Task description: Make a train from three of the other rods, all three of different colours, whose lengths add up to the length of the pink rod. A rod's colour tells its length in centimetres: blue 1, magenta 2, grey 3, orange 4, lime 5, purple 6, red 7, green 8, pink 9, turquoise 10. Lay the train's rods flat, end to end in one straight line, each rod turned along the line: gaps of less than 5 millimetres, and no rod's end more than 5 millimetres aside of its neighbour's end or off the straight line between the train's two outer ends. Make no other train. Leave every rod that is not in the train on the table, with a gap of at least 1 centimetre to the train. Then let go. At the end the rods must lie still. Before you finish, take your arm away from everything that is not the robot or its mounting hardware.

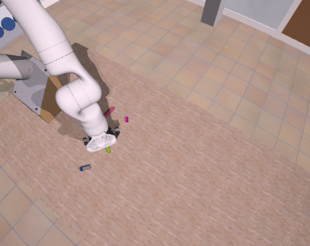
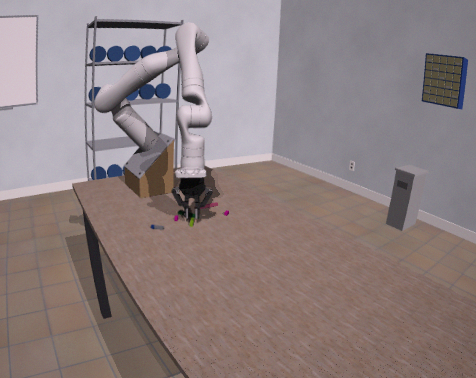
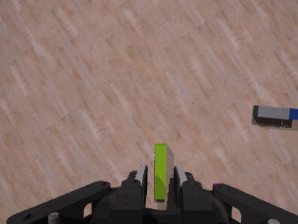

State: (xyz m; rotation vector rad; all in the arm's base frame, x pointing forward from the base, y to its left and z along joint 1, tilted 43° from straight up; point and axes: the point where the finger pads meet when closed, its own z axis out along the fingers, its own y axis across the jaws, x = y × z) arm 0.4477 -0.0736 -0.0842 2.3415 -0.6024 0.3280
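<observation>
Right now my hand is 3 cm above the lime rod. Round my hand: green rod 6 cm behind, 1 cm to the left, 3 cm below; grey rod 12 cm to the right, 3 cm below; blue rod 1 cm behind, 13 cm to the right, 3 cm below.
</observation>
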